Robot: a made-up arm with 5 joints.
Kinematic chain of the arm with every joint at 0, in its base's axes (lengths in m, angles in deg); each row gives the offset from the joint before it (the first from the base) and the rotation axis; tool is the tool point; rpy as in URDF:
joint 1: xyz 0 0 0.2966 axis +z
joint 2: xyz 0 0 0 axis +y
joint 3: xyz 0.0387 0 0.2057 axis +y
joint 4: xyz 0.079 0 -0.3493 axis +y
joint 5: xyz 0.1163 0 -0.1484 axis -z
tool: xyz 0 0 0 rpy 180 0 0
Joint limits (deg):
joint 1: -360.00..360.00
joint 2: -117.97..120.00
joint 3: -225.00..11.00
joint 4: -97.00..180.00
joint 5: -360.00..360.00
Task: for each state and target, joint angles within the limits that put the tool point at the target. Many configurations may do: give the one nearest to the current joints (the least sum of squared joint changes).
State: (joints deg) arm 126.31 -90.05 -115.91 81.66 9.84
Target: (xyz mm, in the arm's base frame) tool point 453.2 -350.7 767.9
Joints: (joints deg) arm 142.27 -74.93 -143.66 42.88 9.84
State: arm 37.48 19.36 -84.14 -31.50 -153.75
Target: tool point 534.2 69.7 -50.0
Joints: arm 7.43 65.40 -79.97 -12.62 -153.75
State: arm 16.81 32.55 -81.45 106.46 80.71
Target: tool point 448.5 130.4 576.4
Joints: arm 16.21 -2.23 -108.95 101.66 80.71
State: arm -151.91 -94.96 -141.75 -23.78 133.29
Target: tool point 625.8 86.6 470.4
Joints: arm -172.12 -83.47 -135.17 -49.56 133.29
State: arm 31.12 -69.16 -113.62 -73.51 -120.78
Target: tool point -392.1 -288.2 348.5
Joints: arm 36.32 -73.95 -159.54 -97.00 -120.78
